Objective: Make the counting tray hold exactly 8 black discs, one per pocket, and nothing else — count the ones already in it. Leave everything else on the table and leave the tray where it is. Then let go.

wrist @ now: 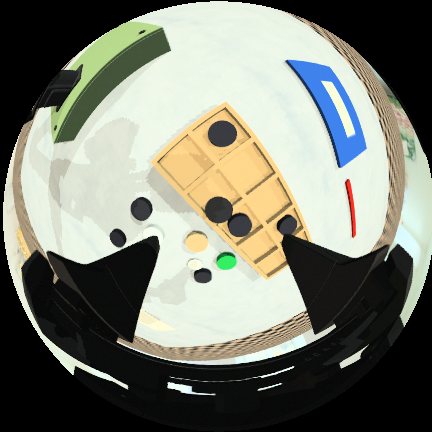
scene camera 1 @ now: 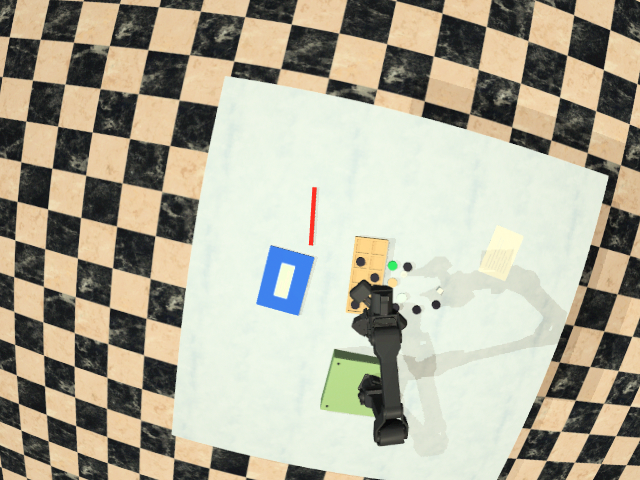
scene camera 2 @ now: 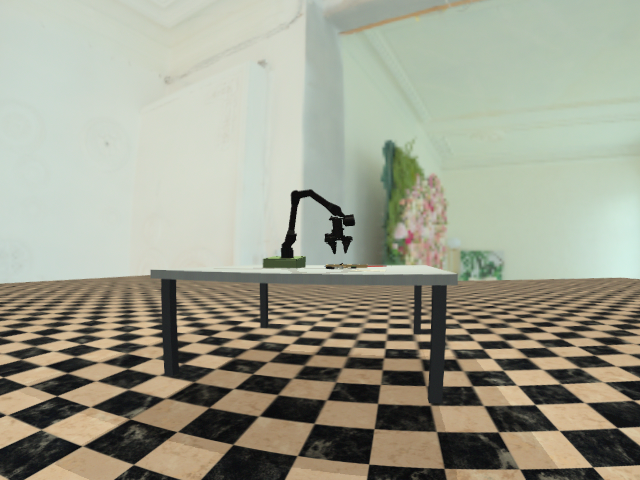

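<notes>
The tan counting tray (scene camera 1: 379, 244) (wrist: 181, 164) has two rows of pockets. In the wrist view, one black disc (wrist: 222, 133) lies in an end pocket, and two more black discs (wrist: 240, 225) (wrist: 287, 224) lie in pockets farther along. Another black disc (wrist: 218, 209) is by the tray's long wall, close to one of these; whether it lies flat in its pocket I cannot tell. Loose black discs (scene camera 1: 407, 266) (scene camera 1: 416, 309) (scene camera 1: 435, 304) (wrist: 141, 208) (wrist: 118, 237) (wrist: 202, 275) lie beside the tray. My gripper (scene camera 2: 340, 252) (wrist: 221, 241) is open and empty above the tray; the arm hides part of it from above.
A green disc (scene camera 1: 392, 265) (wrist: 226, 260), a tan disc (scene camera 1: 392, 282) (wrist: 196, 241) and white discs (scene camera 1: 402, 297) (wrist: 194, 264) lie beside the tray. A blue panel (scene camera 1: 265, 281) (wrist: 352, 156), red bar (scene camera 1: 312, 217) (wrist: 351, 207), paper (scene camera 1: 501, 253) and green base box (scene camera 1: 343, 384) (wrist: 117, 62) are around.
</notes>
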